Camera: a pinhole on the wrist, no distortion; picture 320 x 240 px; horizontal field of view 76.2 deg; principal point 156.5 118.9 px. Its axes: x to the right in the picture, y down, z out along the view. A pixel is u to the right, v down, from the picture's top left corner.
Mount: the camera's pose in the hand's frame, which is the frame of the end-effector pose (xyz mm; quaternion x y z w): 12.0 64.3 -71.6 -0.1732 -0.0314 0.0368 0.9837
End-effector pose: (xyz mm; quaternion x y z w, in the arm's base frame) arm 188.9 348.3 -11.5 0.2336 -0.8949 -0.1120 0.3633
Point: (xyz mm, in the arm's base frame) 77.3 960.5 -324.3
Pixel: 10 217
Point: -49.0 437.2 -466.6
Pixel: 95 19
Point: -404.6 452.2 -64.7
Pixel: 275 117
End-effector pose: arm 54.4 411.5 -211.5 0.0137 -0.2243 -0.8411 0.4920
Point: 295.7 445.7 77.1
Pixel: 114 192
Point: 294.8 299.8 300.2
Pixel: 199 197
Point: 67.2 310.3 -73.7
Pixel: 295 93
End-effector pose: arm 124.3 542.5 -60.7 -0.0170 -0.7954 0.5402 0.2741
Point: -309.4 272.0 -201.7
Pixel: 253 63
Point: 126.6 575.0 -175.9
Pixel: 57 173
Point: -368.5 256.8 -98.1
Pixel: 292 25
